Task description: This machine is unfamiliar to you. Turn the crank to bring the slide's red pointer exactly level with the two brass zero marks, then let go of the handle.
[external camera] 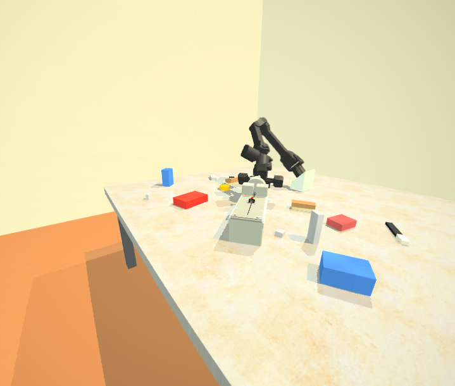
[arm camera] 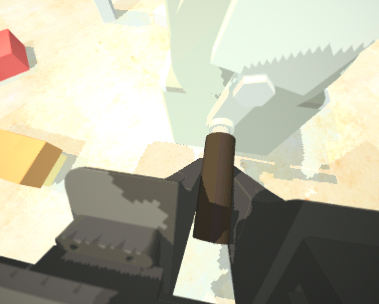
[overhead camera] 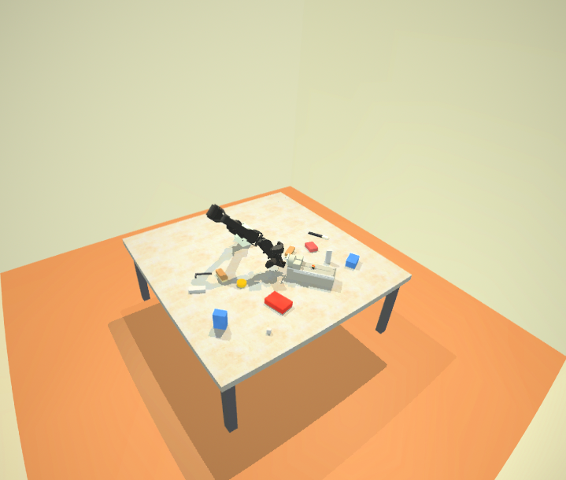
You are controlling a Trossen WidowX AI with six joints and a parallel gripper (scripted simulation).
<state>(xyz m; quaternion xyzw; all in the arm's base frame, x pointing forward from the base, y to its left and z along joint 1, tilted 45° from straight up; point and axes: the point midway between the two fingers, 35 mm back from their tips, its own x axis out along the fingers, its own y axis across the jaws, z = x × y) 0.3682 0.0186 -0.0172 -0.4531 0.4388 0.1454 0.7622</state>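
My gripper tip is 40 mm below the crank. From my gripper tip the other things lie so: brown crank handle: 30 mm above, 10 mm to the right, 10 mm behind; then red pointer: 130 mm ahead, 100 mm to the left, 50 mm above; then yellow disc: 260 mm to the right, 30 mm behind, 20 mm below.
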